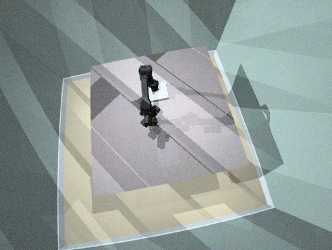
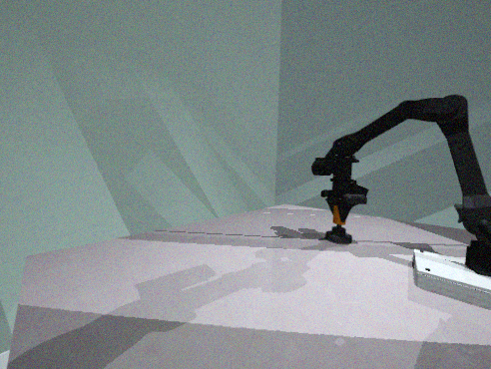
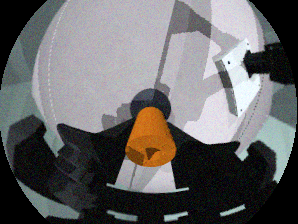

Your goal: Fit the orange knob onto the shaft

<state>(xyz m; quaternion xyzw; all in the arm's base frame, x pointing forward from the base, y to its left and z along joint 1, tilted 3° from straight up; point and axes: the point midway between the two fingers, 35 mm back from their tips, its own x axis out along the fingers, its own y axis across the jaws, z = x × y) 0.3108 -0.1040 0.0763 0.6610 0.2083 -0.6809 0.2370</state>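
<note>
The orange knob lies 20 mm above my gripper tip. Round my gripper tip: dark round pedestal (40 mm below).
</note>
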